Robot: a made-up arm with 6 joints. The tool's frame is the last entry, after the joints.
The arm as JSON. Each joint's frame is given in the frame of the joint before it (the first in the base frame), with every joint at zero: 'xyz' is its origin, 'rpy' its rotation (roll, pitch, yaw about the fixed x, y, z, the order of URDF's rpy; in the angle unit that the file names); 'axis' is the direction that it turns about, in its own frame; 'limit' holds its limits. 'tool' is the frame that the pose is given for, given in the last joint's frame.
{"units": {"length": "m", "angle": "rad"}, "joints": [
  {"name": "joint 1", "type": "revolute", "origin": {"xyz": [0.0, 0.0, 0.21], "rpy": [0.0, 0.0, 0.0]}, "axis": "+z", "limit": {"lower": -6.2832, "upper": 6.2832}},
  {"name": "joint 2", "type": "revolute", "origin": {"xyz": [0.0, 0.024, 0.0], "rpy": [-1.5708, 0.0, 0.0]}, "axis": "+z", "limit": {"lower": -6.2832, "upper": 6.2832}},
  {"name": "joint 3", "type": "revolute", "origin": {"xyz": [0.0, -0.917, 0.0], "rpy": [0.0, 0.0, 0.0]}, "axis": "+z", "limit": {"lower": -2.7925, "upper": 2.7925}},
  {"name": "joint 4", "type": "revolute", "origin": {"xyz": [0.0, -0.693, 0.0], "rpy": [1.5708, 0.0, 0.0]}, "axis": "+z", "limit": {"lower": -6.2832, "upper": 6.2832}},
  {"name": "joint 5", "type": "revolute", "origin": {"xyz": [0.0, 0.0, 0.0], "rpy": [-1.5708, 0.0, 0.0]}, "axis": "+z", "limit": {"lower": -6.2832, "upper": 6.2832}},
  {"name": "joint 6", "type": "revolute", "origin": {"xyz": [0.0, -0.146, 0.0], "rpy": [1.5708, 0.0, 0.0]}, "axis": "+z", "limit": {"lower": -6.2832, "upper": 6.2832}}
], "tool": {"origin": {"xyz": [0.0, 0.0, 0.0], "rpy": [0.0, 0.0, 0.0]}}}
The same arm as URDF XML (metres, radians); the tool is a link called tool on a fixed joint. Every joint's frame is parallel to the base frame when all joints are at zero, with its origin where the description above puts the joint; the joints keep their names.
<robot name="arm">
<joint name="tool_fixed" type="fixed"><parent link="link6"/><child link="tool"/><origin xyz="0 0 0" rpy="0 0 0"/></joint>
<joint name="joint 6" type="revolute"><parent link="link5"/><child link="link6"/><origin xyz="0 0 0.146" rpy="0 0 0"/><axis xyz="0 0 1"/><limit lower="-6.2832" upper="6.2832"/></joint>
<joint name="joint 5" type="revolute"><parent link="link4"/><child link="link5"/><origin xyz="0 0 0" rpy="0 0 0"/><axis xyz="0 1 0"/><limit lower="-6.2832" upper="6.2832"/></joint>
<joint name="joint 4" type="revolute"><parent link="link3"/><child link="link4"/><origin xyz="0 0 0.693" rpy="0 0 0"/><axis xyz="0 0 1"/><limit lower="-6.2832" upper="6.2832"/></joint>
<joint name="joint 3" type="revolute"><parent link="link2"/><child link="link3"/><origin xyz="0 0 0.917" rpy="0 0 0"/><axis xyz="0 1 0"/><limit lower="-2.7925" upper="2.7925"/></joint>
<joint name="joint 2" type="revolute"><parent link="link1"/><child link="link2"/><origin xyz="0 0.024 0" rpy="0 0 0"/><axis xyz="0 1 0"/><limit lower="-6.2832" upper="6.2832"/></joint>
<joint name="joint 1" type="revolute"><parent link="base_link"/><child link="link1"/><origin xyz="0 0 0.21" rpy="0 0 0"/><axis xyz="0 0 1"/><limit lower="-6.2832" upper="6.2832"/></joint>
<link name="base_link"/>
<link name="link1"/>
<link name="link2"/>
<link name="link3"/>
<link name="link4"/>
<link name="link5"/>
<link name="link6"/>
<link name="tool"/>
</robot>

